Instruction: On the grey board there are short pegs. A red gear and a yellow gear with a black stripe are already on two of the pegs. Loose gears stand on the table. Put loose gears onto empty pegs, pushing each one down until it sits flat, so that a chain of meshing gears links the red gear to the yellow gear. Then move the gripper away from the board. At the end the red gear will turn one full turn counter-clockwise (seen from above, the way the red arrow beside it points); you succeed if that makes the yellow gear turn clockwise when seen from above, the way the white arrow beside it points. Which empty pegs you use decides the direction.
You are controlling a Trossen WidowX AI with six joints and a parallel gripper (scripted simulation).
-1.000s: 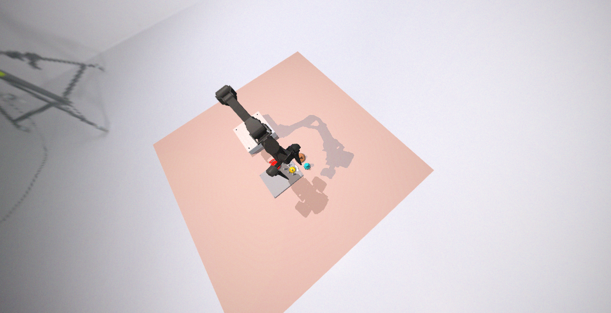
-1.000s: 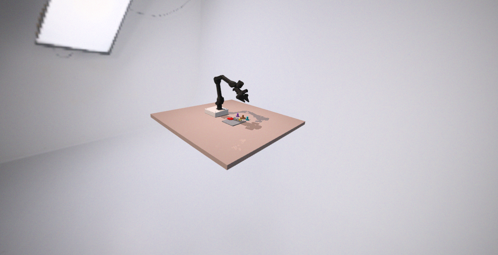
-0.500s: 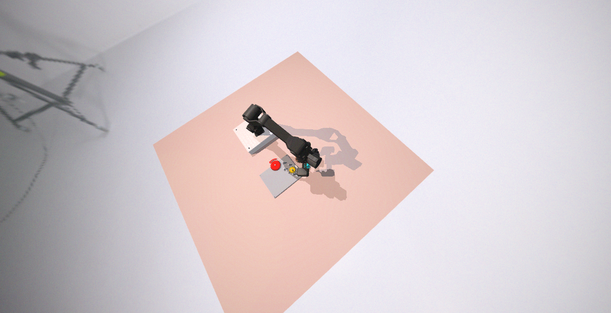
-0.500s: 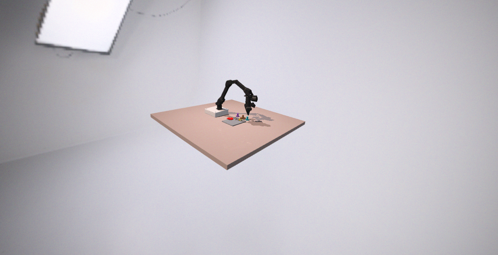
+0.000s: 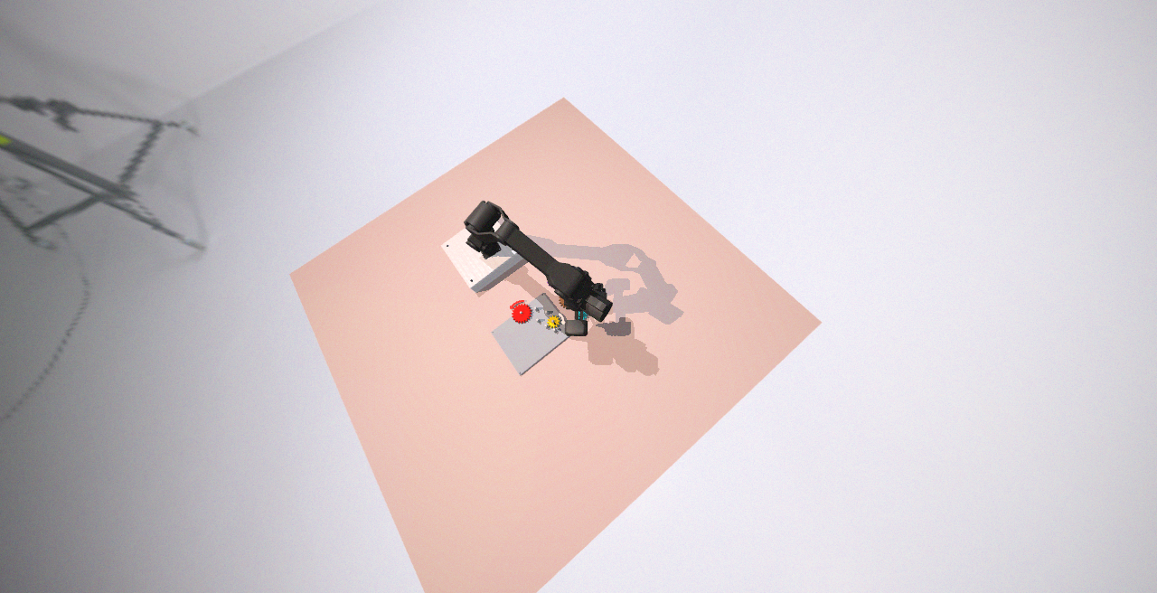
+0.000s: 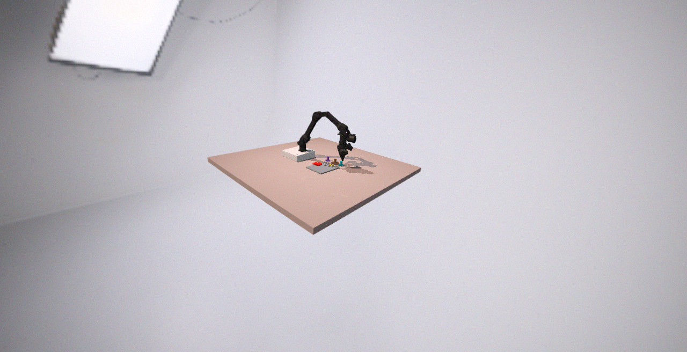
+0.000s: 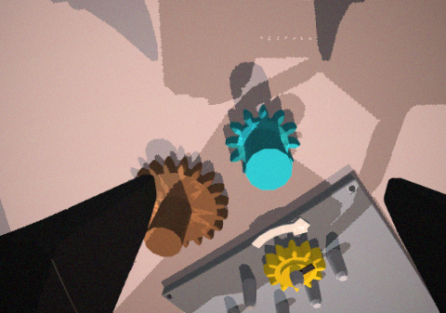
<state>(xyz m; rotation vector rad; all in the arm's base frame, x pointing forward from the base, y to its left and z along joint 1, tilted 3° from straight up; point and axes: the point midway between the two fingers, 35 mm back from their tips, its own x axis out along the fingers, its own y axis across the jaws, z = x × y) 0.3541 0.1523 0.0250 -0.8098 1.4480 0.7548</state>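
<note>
Now: the teal gear 40 mm below my gripper tip. The rest, counted from my gripper tip: yellow gear: 90 mm to the right, 40 mm below, 30 mm behind; then white arrow: 60 mm to the right, 50 mm below, 20 mm behind; then brown gear: 70 mm behind, 40 mm below, 10 mm to the right.
</note>
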